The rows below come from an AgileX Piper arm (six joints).
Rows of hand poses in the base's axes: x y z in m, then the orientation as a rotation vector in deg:
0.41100 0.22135 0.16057 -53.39 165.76 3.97
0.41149 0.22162 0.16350 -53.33 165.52 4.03
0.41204 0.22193 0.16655 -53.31 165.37 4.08
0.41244 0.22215 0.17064 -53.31 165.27 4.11
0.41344 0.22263 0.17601 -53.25 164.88 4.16
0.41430 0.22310 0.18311 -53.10 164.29 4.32
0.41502 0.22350 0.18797 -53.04 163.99 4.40
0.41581 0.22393 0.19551 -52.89 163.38 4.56
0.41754 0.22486 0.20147 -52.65 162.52 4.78
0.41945 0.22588 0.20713 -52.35 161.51 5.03
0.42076 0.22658 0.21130 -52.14 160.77 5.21
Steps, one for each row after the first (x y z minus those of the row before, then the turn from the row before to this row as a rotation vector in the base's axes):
0.00049 0.00027 0.00293 0.12 -0.22 0.01
0.00055 0.00031 0.00305 0.08 -0.13 0.02
0.00040 0.00022 0.00409 0.05 -0.08 0.02
0.00100 0.00048 0.00537 0.15 -0.36 0.03
0.00086 0.00047 0.00710 0.29 -0.54 0.02
0.00072 0.00040 0.00486 0.15 -0.27 0.02
0.00079 0.00043 0.00754 0.30 -0.56 0.02
0.00173 0.00093 0.00596 0.43 -0.79 0.01
0.00191 0.00102 0.00566 0.50 -0.94 0.00
0.00131 0.00070 0.00417 0.36 -0.68 0.01

